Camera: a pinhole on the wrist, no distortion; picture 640 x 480 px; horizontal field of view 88.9 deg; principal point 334.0 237.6 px. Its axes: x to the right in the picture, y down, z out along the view. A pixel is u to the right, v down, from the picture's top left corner.
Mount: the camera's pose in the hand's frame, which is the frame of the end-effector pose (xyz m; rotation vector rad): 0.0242 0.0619 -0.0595 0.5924 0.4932 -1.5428
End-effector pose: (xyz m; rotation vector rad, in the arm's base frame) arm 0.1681 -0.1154 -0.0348 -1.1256 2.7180 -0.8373
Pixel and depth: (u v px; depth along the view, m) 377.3 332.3 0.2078
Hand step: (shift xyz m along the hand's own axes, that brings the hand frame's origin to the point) 0.0690 -0.0948 0.0855
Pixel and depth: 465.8 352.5 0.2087
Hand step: 0.0811 -0.1398 0.0507
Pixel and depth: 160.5 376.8 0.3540
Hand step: 0.1527 -0.0265 0.3396
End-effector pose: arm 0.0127 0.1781 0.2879 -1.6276 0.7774 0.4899
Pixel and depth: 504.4 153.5 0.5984
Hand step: -0.1780 -0.5496 0.1951
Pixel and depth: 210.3 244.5 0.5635
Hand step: -0.0007 -0.1316 0.5108
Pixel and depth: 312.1 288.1 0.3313
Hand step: 0.0520 -0.1342 0.2119
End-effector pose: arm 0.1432 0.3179 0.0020 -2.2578 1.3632 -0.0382
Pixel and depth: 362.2 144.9 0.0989
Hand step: -0.0111 -0.0058 0.0099
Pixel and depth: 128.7 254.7 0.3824
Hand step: 0.0209 0.0036 0.3890
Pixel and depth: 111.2 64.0 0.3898
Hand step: -0.2061 0.0320 0.4009
